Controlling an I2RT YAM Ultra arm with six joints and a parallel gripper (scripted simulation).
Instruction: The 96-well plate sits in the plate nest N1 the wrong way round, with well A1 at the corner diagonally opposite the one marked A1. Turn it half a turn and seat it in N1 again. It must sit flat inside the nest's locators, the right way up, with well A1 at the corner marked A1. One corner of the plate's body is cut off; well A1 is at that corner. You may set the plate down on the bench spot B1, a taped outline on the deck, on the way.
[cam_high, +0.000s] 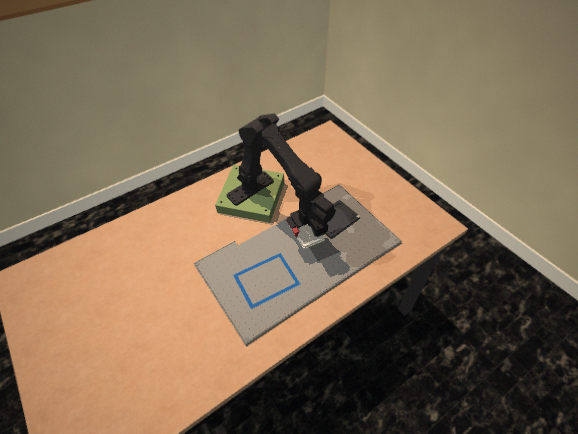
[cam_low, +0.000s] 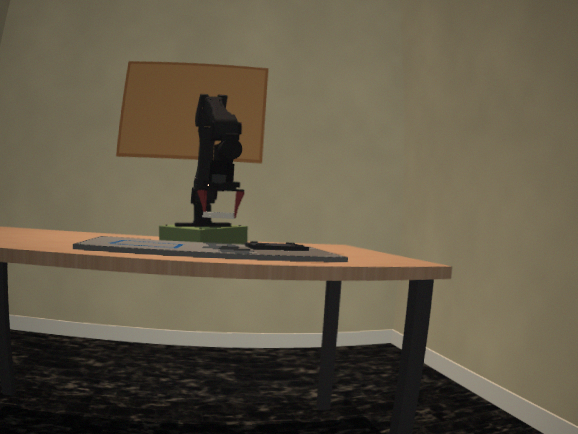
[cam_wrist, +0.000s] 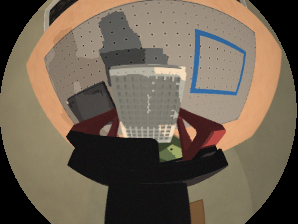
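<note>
My gripper is now 2 cm past the black plate nest N1, 17 cm to the right of it and 9 cm above it. The rest, counted from my hand: white 96-well plate (right at my hand).
</note>
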